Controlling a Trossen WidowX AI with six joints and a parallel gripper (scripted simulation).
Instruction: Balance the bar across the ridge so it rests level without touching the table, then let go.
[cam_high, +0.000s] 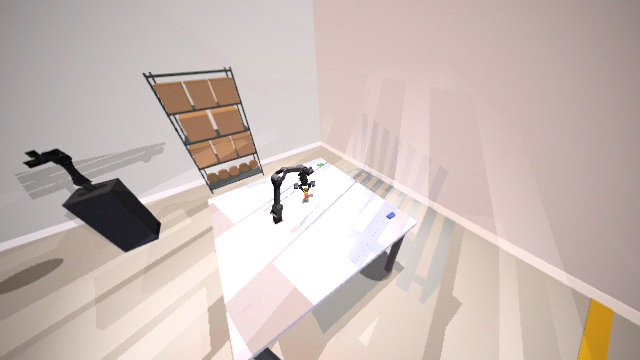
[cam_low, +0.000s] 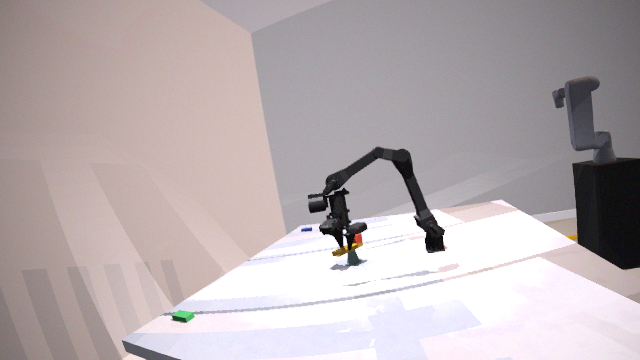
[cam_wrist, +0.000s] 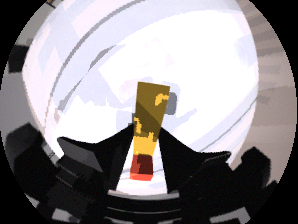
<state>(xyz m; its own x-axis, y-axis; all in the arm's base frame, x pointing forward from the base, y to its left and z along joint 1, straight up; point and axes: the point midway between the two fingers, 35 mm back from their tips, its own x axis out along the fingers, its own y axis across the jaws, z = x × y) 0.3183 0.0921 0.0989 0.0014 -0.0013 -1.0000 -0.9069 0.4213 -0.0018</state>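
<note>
Now: the bar 4 cm to the right of my gripper tip, 2 cm behind it and 1 cm above it. Round my gripper tip: blue block: 59 cm to the right, 42 cm ahead, 6 cm below; then green block: 42 cm ahead, 41 cm to the left, 6 cm below.
</note>
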